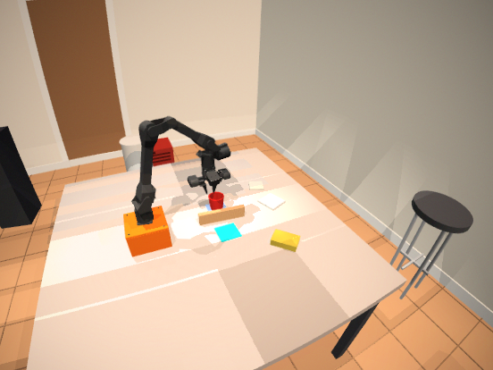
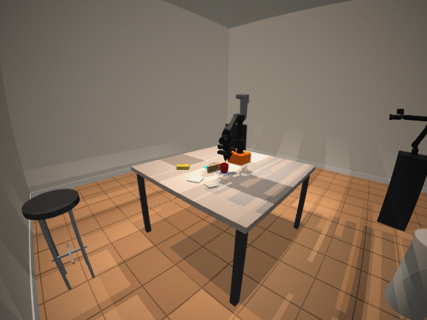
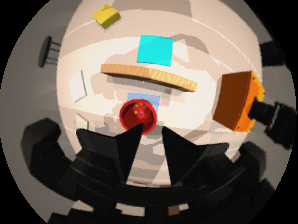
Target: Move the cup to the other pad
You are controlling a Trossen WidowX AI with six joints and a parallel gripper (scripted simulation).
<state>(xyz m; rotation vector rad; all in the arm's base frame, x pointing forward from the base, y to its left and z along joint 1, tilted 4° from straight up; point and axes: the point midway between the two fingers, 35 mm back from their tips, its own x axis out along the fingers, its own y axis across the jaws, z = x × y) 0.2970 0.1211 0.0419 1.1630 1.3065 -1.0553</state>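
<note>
The red cup lies 60 mm below my gripper tip and 30 mm ahead of it. Also, from my gripper tip: blue pad: 110 mm below, 30 mm ahead, 10 mm to the left; then cyan pad: 170 mm to the right, 110 mm below, 40 mm ahead; then wooden bar: 80 mm to the right, 80 mm below, 30 mm ahead.
</note>
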